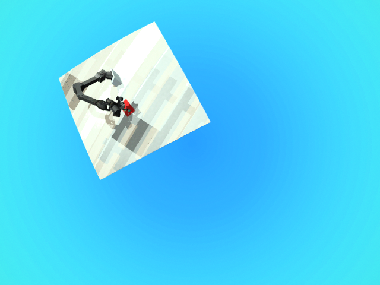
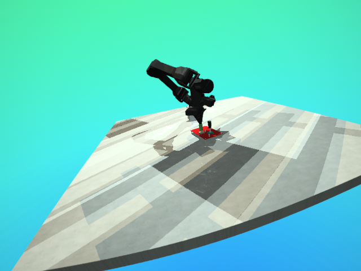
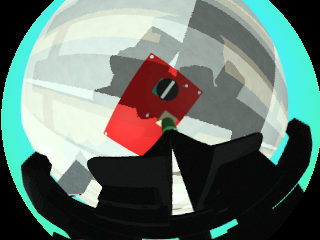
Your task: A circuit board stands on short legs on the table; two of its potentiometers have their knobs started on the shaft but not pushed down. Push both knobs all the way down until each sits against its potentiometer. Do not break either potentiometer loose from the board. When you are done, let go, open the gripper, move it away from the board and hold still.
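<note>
Right now my gripper tip is 10 mm above the green knob. Round my gripper tip: black knob: 20 mm ahead, 40 mm to the left.
</note>
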